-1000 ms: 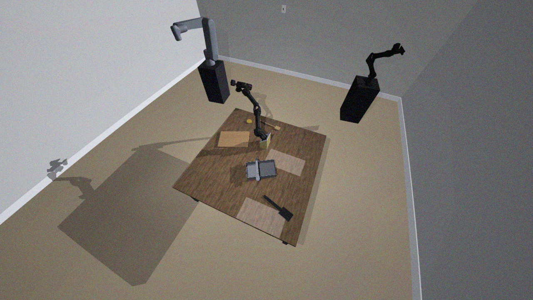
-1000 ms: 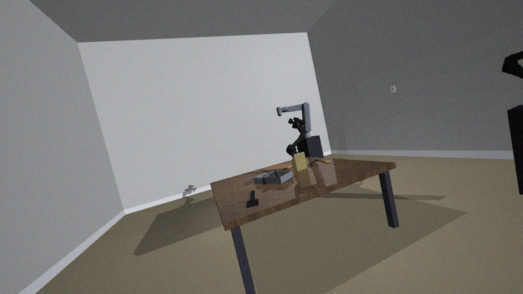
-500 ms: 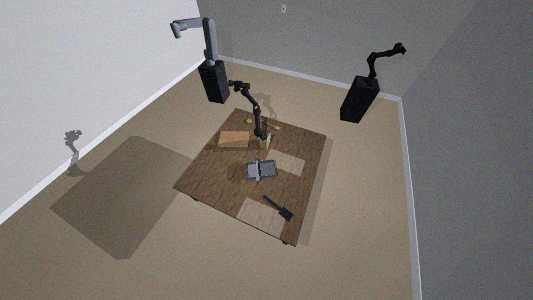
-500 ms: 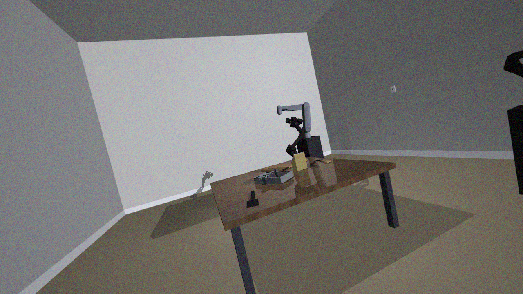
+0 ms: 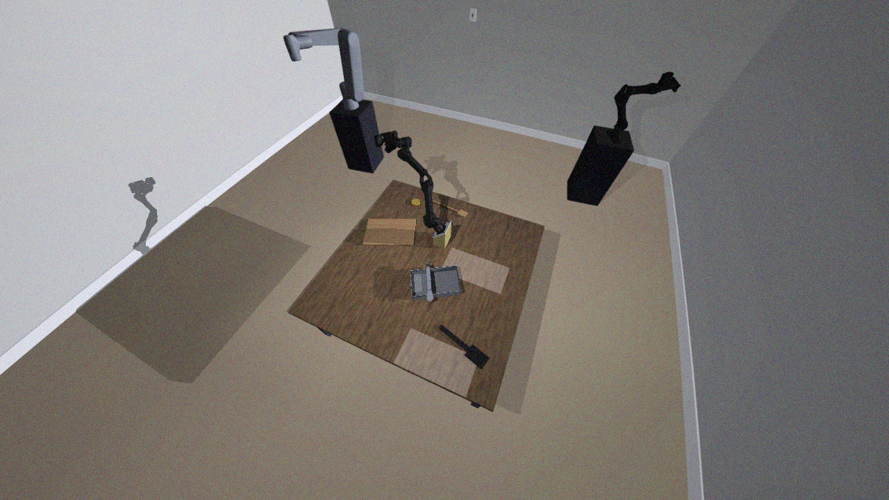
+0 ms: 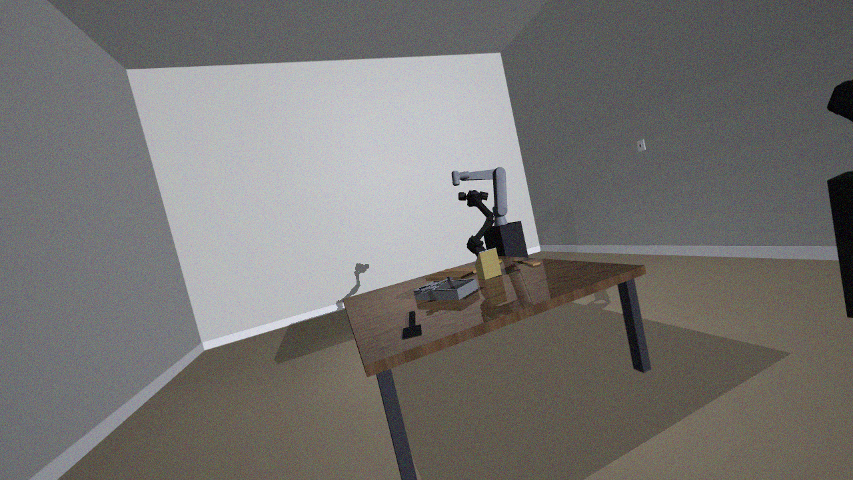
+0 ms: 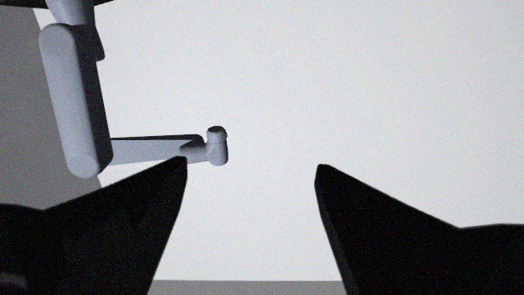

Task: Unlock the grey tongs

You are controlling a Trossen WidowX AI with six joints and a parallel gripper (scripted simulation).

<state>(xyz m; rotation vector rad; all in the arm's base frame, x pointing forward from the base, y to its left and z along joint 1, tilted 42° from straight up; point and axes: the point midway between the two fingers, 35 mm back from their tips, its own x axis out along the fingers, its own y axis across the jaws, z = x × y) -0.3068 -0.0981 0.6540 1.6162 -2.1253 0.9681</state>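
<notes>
My gripper tip is now 69 cm short of the roasting tin, 60 cm to the right of it and 50 cm above it. From my gripper tip the other things lie so: light wooden board 52 cm below, 37 cm ahead, 16 cm to the left; then black spatula 102 cm ahead, 87 cm to the left, 52 cm below; then yellow piece 52 cm below, 24 cm to the left, 3 cm ahead.
</notes>
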